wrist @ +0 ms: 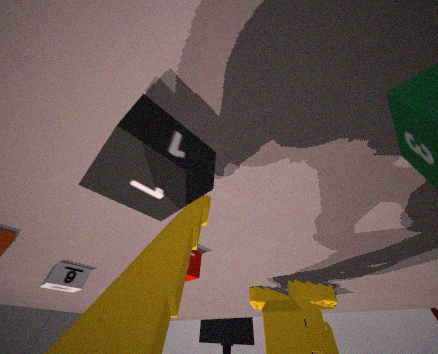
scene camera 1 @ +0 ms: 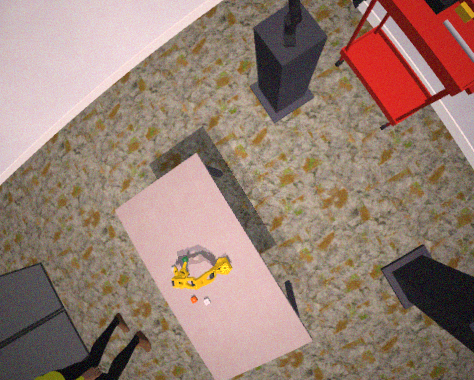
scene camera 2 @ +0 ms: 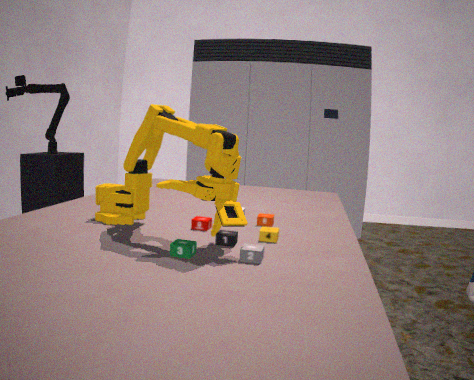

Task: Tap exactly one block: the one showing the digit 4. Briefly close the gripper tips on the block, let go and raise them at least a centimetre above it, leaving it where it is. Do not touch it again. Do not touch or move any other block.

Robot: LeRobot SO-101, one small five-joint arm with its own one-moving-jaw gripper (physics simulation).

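The yellow block (scene camera 2: 269, 235) showing the digit 4 sits on the pink table (scene camera 1: 170, 200) (scene camera 2: 225, 320), right of the black block in scene camera 2. It does not show in the wrist view; in scene camera 1 I cannot make it out by the arm. My gripper (scene camera 2: 187, 208) (wrist: 250, 245) is wide open with nothing between its jaws. The fixed jaw's tip is close beside the black block (scene camera 2: 226, 238) (wrist: 150, 160) marked 1; whether they touch I cannot tell. The moving jaw is swung out to the left in scene camera 2.
Other blocks are near: green 3 (scene camera 2: 183, 248) (wrist: 417, 120), grey 2 (scene camera 2: 251, 254), red (scene camera 2: 201, 223) (wrist: 194, 266), orange (scene camera 1: 194, 299) (scene camera 2: 265, 220) (wrist: 6, 240), and a white one (scene camera 1: 207, 301) (wrist: 67, 276), partly hidden behind the gripper in scene camera 2.
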